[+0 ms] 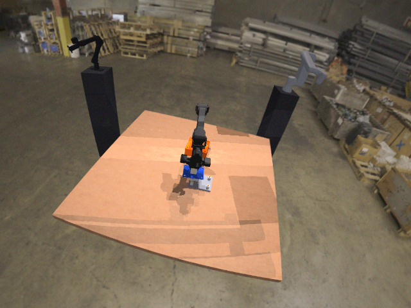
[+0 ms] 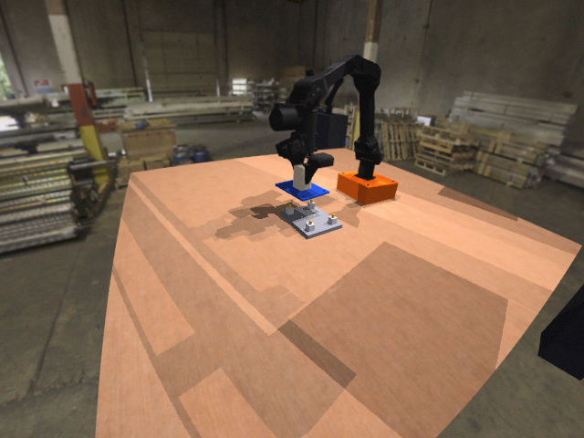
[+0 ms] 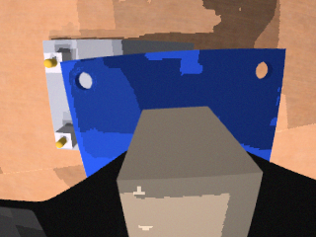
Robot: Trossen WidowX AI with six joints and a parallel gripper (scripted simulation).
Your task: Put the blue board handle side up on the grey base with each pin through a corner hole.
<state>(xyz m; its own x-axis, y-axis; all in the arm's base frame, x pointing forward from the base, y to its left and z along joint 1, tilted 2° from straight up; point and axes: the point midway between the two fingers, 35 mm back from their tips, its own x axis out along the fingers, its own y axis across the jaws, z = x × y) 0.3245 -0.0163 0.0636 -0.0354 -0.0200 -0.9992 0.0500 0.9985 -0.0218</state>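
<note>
The grey base is 100 mm below my gripper tip, 60 mm to the left of it and 10 mm ahead of it. Round my gripper tip: blue board: right at my gripper tip.
</note>
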